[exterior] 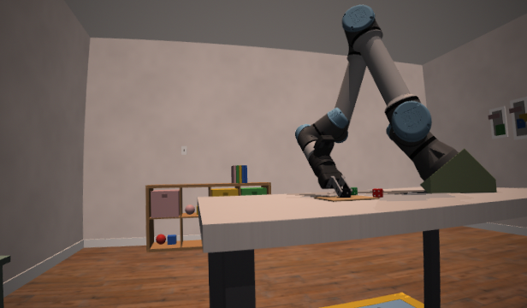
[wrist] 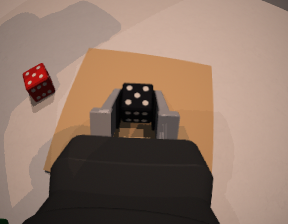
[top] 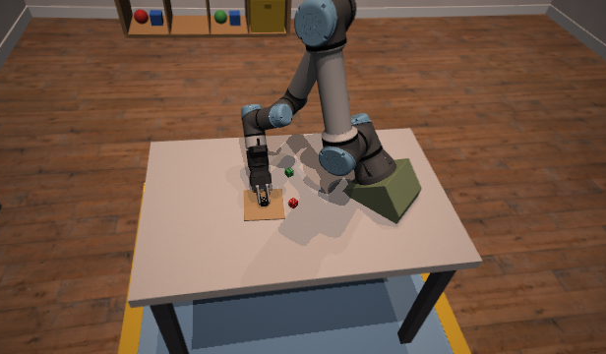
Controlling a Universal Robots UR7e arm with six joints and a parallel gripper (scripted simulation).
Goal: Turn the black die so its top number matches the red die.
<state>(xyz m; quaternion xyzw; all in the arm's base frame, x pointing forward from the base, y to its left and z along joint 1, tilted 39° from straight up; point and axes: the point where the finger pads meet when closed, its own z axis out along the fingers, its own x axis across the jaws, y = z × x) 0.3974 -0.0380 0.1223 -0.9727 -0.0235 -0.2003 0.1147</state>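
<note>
Now: hand 1 cm to the right of the black die and 1 cm above it. Round my hand: red die: 9 cm behind, 5 cm to the left, 1 cm below; green die: 14 cm behind, 9 cm to the right, 1 cm below; tan mat: 2 cm below, 1 cm to the left.
</note>
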